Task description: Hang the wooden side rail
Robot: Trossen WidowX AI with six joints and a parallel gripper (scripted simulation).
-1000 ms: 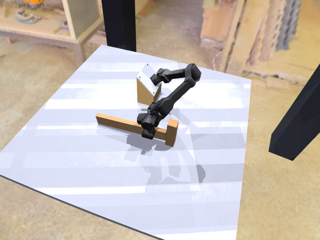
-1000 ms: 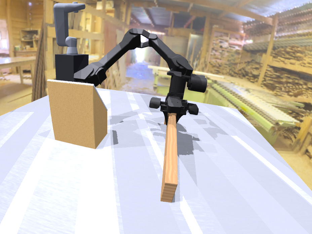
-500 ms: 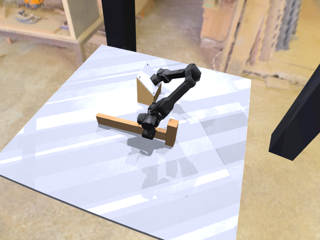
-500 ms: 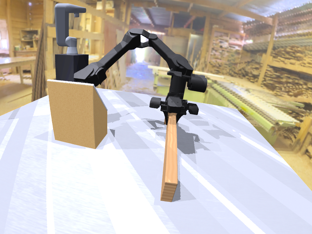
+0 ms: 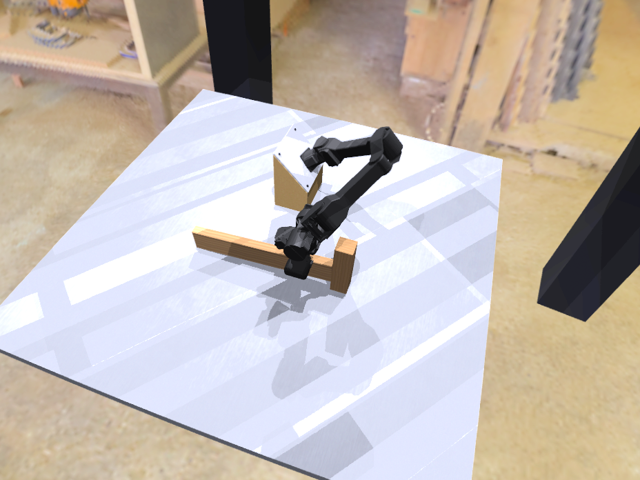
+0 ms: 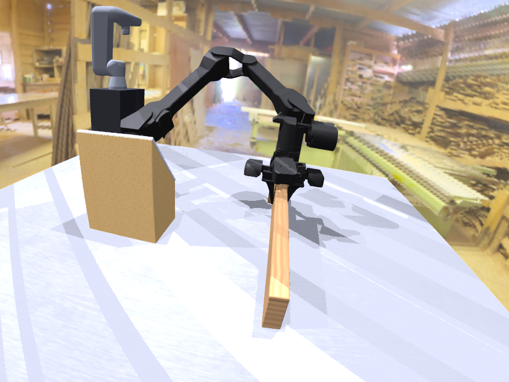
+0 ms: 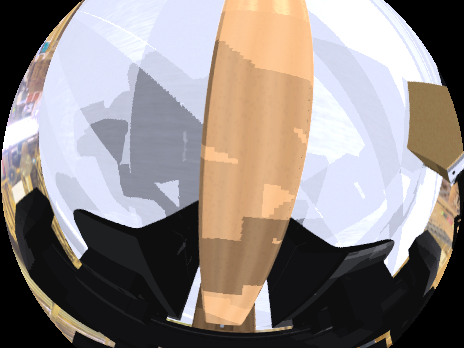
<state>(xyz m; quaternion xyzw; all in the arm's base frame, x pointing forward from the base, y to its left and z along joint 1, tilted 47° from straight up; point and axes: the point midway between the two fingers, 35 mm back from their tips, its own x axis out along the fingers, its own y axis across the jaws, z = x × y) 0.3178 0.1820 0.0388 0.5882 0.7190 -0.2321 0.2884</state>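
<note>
The headboard post lies 2 cm behind my gripper tip, 11 cm to the left of it and 4 cm above it.
</note>
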